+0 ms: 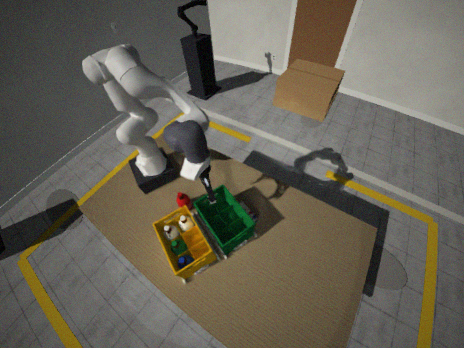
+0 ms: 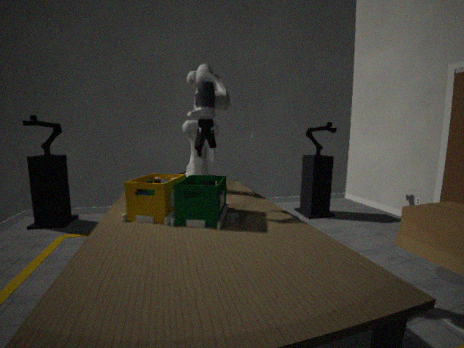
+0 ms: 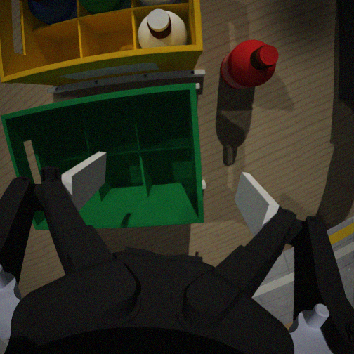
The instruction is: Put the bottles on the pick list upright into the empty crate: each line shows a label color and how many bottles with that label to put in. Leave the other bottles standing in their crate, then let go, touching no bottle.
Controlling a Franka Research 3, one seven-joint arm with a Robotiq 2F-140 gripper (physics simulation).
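The green crate [image 1: 241, 240] [image 2: 197, 205] [image 3: 100, 106] shows no bottle in its visible compartments. Beside it, the yellow crate [image 1: 197, 266] [image 2: 150, 205] holds two white bottles, one nearer the robot [image 1: 186, 223] [image 3: 162, 37] and another [image 1: 170, 232], a green bottle [image 1: 178, 246] [image 3: 102, 4] and a blue bottle [image 1: 184, 261] [image 3: 50, 10], all upright. A red bottle [image 1: 183, 200] [image 3: 245, 65] stands on the table outside the crates, at their robot-side end. My gripper [image 1: 212, 197] [image 2: 206, 150] [image 3: 171, 176] is open and empty above the robot-side end of the green crate. The pick list cannot be read.
A small blurred object [image 1: 250, 212] [image 2: 232, 218] lies on the table [image 1: 280, 280] [image 2: 225, 280] beside the green crate. A cardboard box [image 1: 306, 92] [image 2: 432, 230] and black pedestals [image 1: 199, 65] [image 2: 48, 190] [image 2: 317, 185] stand on the floor away from the table.
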